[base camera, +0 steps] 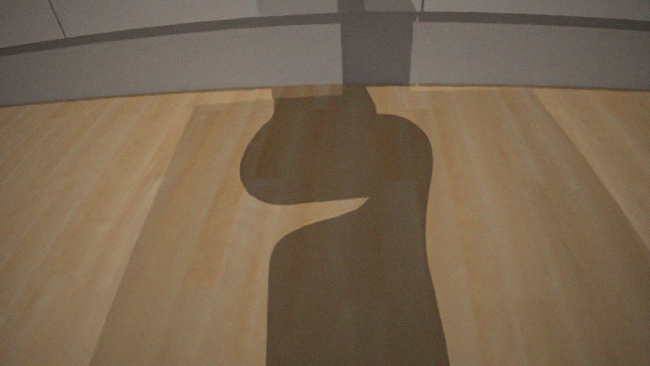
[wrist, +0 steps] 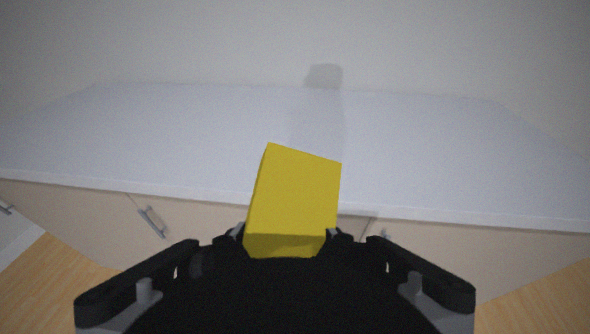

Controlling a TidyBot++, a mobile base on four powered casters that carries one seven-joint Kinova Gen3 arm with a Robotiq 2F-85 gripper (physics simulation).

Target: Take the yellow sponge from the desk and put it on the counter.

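Observation:
The yellow sponge is a yellow block in the lower middle of the wrist view, between the fingertips and sticking out past them. My gripper is shut on it, with one finger at each side. The counter is a long, pale top with a white front edge, beyond the sponge in the wrist view. The sponge overlaps the counter's front edge in that view; no contact with the counter shows. The desk does not show in either view.
A pale wall stands behind the counter. Beige cabinet fronts with grey handles are below the counter's edge. In the base camera view, the grey cabinet base stands across the wooden floor, with the arm's shadow over both.

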